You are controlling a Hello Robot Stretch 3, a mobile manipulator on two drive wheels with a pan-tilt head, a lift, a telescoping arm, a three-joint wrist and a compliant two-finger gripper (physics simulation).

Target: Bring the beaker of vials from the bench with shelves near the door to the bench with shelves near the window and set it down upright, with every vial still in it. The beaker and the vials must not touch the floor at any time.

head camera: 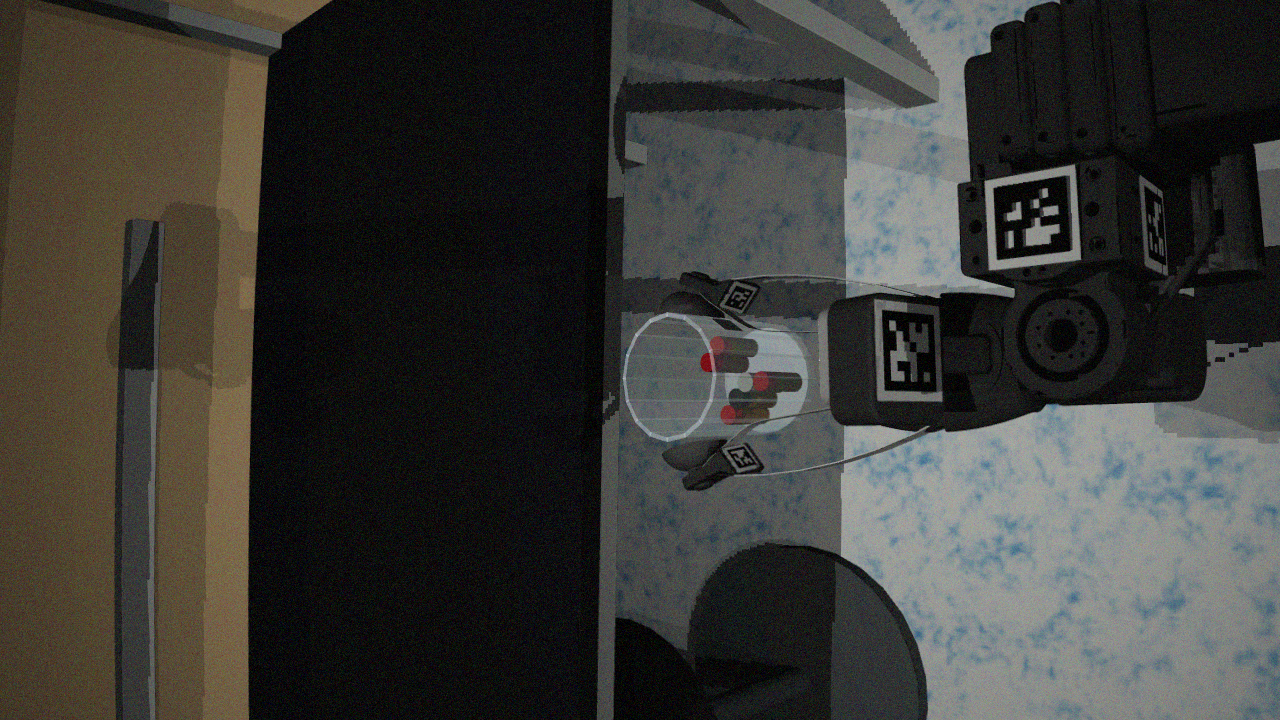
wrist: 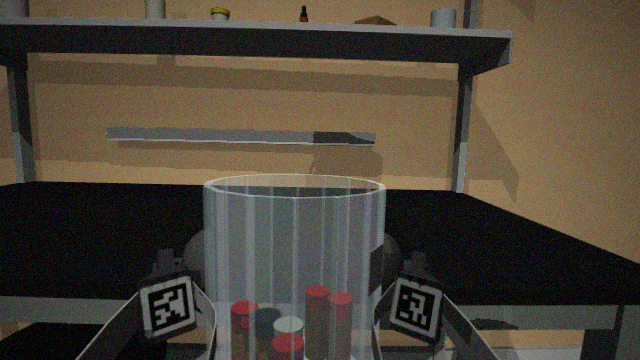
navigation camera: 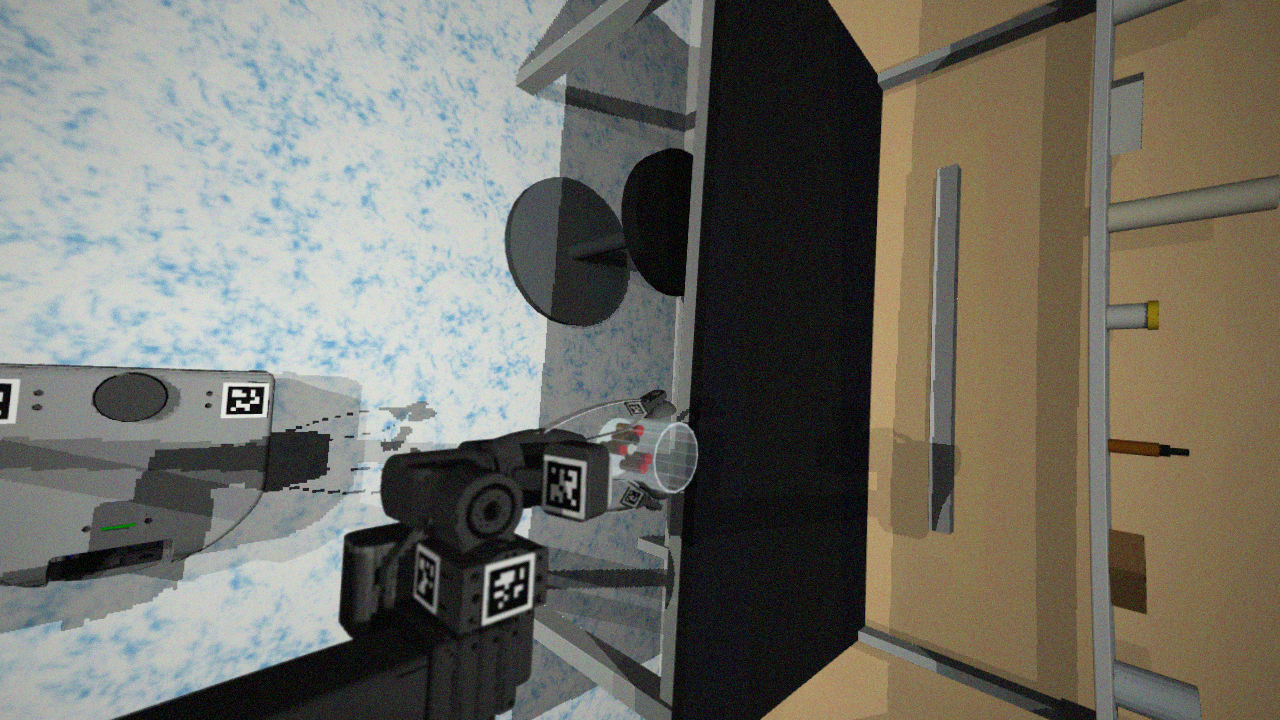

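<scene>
My gripper [head camera: 702, 380] [navigation camera: 651, 452] [wrist: 295, 257] is shut on the clear beaker [head camera: 671, 376] [navigation camera: 675, 458] [wrist: 295, 225], one finger on each side. The beaker is upright in the wrist view. Several vials [head camera: 733, 345] [navigation camera: 637, 463] [wrist: 317, 320], most with red caps, stand low inside it. The beaker hangs over the floor, just outside the front edge of a bench with a black top [head camera: 429, 358] [navigation camera: 787, 313] [wrist: 75, 240]. Its base is cut off in the wrist view. No door or window shows, so I cannot tell which bench this is.
A shelf [navigation camera: 1102, 358] [wrist: 250, 42] above the bench holds a yellow-lidded jar [navigation camera: 1129, 316] [wrist: 220, 14] and a brown block [navigation camera: 1127, 573] [wrist: 375, 21]. A grey rail [head camera: 138, 447] [navigation camera: 945, 358] [wrist: 225, 135] runs along the wall. A round dark stool [head camera: 881, 626] [navigation camera: 537, 250] stands at the bench front.
</scene>
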